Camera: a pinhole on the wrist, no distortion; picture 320 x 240 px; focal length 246.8 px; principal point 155.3 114.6 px. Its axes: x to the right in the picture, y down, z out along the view. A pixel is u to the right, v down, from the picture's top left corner.
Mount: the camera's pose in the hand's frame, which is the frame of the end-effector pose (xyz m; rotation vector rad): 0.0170 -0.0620 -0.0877 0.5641 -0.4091 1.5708
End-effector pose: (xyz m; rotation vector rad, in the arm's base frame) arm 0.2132 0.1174 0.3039 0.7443 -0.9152 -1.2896
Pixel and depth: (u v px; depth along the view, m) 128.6 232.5 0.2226
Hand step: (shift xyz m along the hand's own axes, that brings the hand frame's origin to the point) -0.0639 -0.2182 0.0869
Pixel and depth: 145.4 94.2 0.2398
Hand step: 0.0630 -0.2059 0.0998
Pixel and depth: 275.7 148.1 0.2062
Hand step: 0.0092 -0.1008 0.1400
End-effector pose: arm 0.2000 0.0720 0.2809 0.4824 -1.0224 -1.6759
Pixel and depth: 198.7 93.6 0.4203
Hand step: 0.0965 -0.2403 0.2935
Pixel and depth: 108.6 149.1 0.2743
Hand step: 0.0099 -0.2650 0.1077
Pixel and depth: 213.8 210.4 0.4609
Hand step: -0.1133 -0.2524 0.3630
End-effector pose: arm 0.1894 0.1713 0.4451 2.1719 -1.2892 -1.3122
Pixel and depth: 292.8 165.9 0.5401
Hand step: -0.0429 -0.1363 0.5334
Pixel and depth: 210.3 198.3 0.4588
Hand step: -0.0902 -0.2550 0.3555
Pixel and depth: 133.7 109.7 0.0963
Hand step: 0.0296 -0.1240 -0.0146
